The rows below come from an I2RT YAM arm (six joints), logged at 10 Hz.
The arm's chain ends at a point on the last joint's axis. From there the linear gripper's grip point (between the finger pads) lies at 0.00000 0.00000 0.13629 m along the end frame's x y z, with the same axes.
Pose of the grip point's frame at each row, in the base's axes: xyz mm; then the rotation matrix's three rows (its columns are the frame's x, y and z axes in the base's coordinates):
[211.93 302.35 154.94], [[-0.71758 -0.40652 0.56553], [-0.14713 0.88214 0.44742], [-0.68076 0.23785 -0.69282]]
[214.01 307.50 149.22], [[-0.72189 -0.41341 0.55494], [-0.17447 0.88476 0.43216], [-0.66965 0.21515 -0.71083]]
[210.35 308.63 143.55], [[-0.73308 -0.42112 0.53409], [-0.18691 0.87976 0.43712], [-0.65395 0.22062 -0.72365]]
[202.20 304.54 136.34], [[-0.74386 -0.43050 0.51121], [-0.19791 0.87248 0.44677], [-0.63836 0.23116 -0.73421]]
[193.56 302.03 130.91], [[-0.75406 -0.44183 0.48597], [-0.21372 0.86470 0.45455], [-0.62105 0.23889 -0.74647]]
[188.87 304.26 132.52], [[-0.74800 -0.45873 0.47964], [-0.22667 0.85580 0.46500], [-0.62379 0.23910 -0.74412]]
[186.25 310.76 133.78], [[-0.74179 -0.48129 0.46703], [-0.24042 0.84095 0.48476], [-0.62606 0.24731 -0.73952]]
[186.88 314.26 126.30], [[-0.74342 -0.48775 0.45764], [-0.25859 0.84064 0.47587], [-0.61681 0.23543 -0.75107]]
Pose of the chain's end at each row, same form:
[134.85 241.37 249.36], [[-0.71758 -0.40652 0.56553], [-0.14713 0.88214 0.44742], [-0.68076 0.23785 -0.69282]]
[138.38 248.60 246.10], [[-0.72189 -0.41341 0.55494], [-0.17447 0.88476 0.43216], [-0.66965 0.21515 -0.71083]]
[137.56 249.05 242.18], [[-0.73308 -0.42112 0.53409], [-0.18691 0.87976 0.43712], [-0.65395 0.22062 -0.72365]]
[132.53 243.65 236.41], [[-0.74386 -0.43050 0.51121], [-0.19791 0.87248 0.44677], [-0.63836 0.23116 -0.73421]]
[127.33 240.08 232.65], [[-0.75406 -0.44183 0.48597], [-0.21372 0.86470 0.45455], [-0.62105 0.23889 -0.74647]]
[123.50 240.89 233.94], [[-0.74800 -0.45873 0.47964], [-0.22667 0.85580 0.46500], [-0.62379 0.23910 -0.74412]]
[122.60 244.69 234.57], [[-0.74179 -0.48129 0.46703], [-0.24042 0.84095 0.48476], [-0.62606 0.24731 -0.73952]]
[124.51 249.40 228.66], [[-0.74342 -0.48775 0.45764], [-0.25859 0.84064 0.47587], [-0.61681 0.23543 -0.75107]]

